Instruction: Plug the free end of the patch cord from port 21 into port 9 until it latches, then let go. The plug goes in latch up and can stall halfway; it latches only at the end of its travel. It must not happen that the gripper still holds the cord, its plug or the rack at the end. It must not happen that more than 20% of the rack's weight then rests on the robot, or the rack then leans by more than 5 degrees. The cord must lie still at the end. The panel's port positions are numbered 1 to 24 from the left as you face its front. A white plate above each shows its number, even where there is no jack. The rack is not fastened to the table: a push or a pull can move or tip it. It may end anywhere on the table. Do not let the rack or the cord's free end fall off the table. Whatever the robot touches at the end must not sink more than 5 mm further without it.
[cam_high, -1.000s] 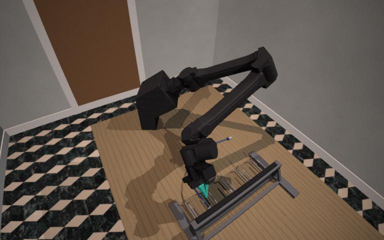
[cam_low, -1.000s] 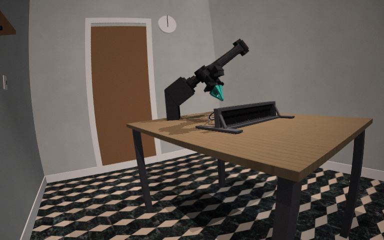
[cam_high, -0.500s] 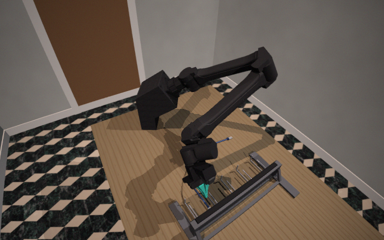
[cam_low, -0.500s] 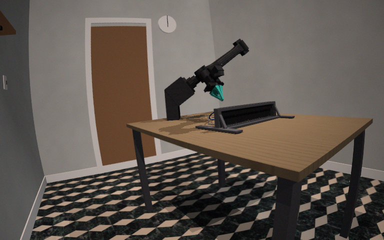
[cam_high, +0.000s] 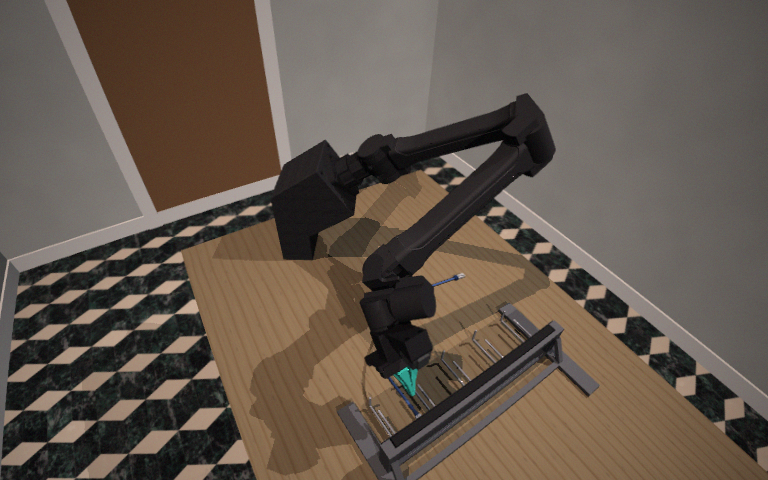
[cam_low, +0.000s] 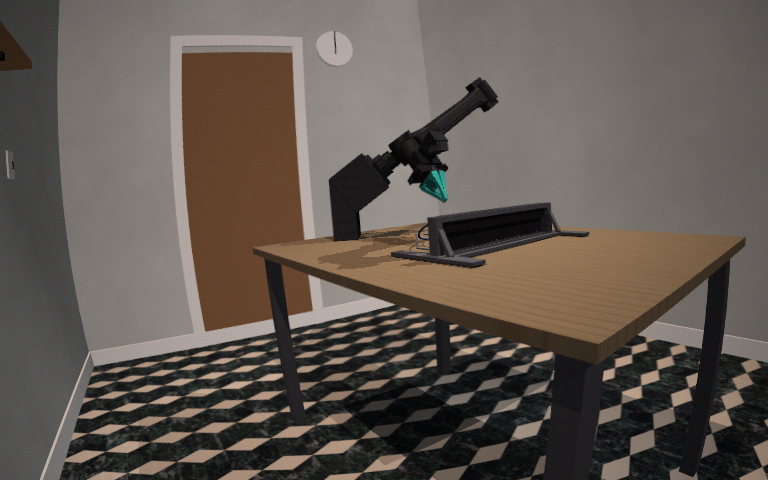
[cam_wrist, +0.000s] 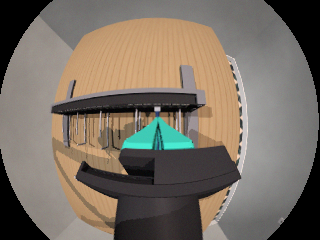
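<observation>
My hand is 340 mm past the plug, 290 mm to the right of it and 130 mm above it.
</observation>
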